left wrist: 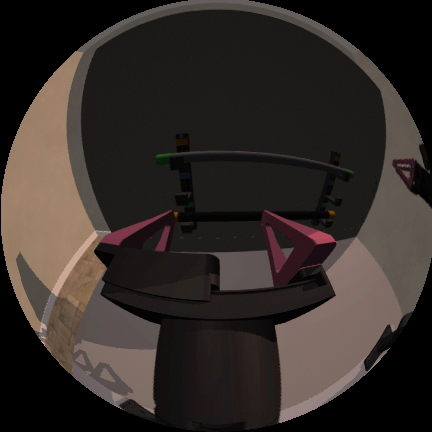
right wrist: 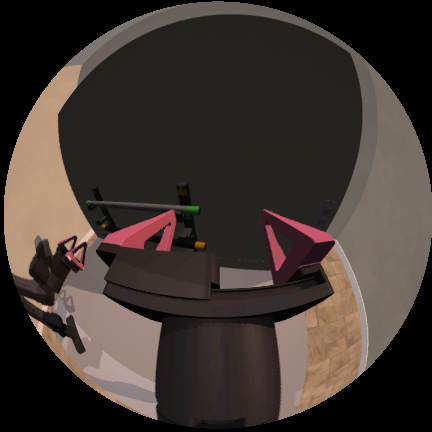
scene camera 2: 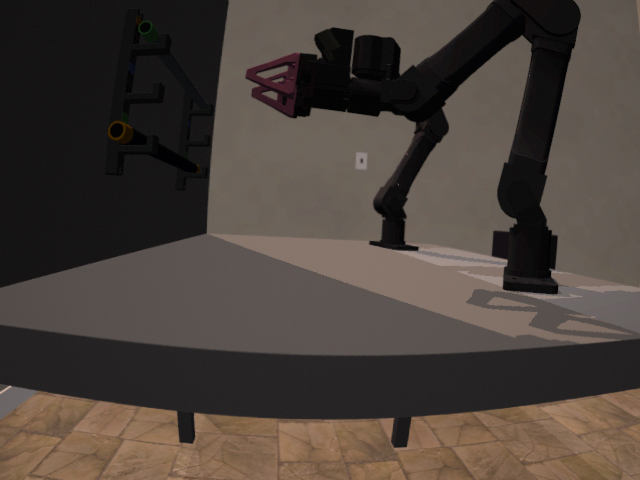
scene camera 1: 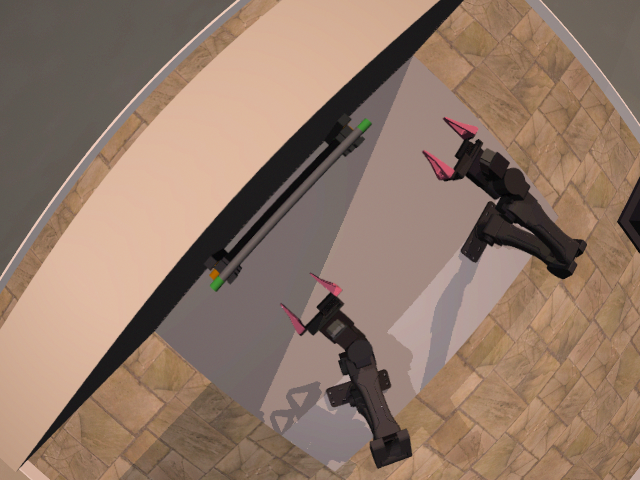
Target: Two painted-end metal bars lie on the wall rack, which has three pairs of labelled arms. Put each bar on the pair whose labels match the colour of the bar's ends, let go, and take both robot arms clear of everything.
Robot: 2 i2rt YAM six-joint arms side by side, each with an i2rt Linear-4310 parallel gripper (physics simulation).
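Places are measured from the left arm's base along level axes (x back, y right, z up), in centimetres.
Where they show: left gripper, fingertip midpoint: point(left wrist: 217, 214) point(right wrist: 80, 238) point(scene camera 2: 249, 83) point(scene camera 1: 295, 288); right gripper, fingertip midpoint: point(left wrist: 393, 165) point(right wrist: 217, 214) point(scene camera 1: 433, 133); left arm's base, link origin: point(scene camera 2: 526, 282); right arm's base, link origin: point(scene camera 2: 392, 247) point(scene camera 1: 482, 231).
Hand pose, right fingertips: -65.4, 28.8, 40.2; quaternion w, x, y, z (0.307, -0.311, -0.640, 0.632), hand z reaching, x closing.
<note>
Things, the pixels of their centre, and the offset from my right fingertips, as dx, dy, dz. Level surfaces: height alone.
- grey bar with green ends, body centre: point(scene camera 2: 184, 81) point(scene camera 1: 290, 202) point(left wrist: 281, 159) point(right wrist: 121, 204) +5.4, -33.1, -8.2
- black bar with orange ends, body centre: point(scene camera 2: 167, 156) point(scene camera 1: 281, 201) point(left wrist: 265, 215) +4.3, -34.4, -23.0
- grey table, surface height: dz -40.2
The wall rack point(scene camera 1: 343, 121) point(scene camera 2: 114, 164) point(left wrist: 182, 135) has orange labels at the top, blue in the middle, green at the bottom. The grey bar with green ends point(scene camera 1: 290, 204) point(left wrist: 240, 156) point(right wrist: 145, 205) lies across the top, orange-labelled pair. The black bar with orange ends point(left wrist: 225, 216) lies across the bottom, green-labelled pair. The middle pair holds no bar. My left gripper point(scene camera 1: 295, 289) point(scene camera 2: 249, 83) point(left wrist: 217, 214) is open and empty, facing the rack, apart from both bars. My right gripper point(scene camera 1: 434, 134) point(right wrist: 217, 214) is open and empty, farther right; in scene camera 2 it is hidden.
The rack is fixed to a dark wall point(scene camera 2: 56, 155) point(left wrist: 230, 75) behind the grey table point(scene camera 1: 392, 206) point(scene camera 2: 206, 299). Both arms stand on the table, their bases apart. A wall outlet point(scene camera 2: 361, 160) shows on the side wall. The right gripper is well to the side of the left one.
</note>
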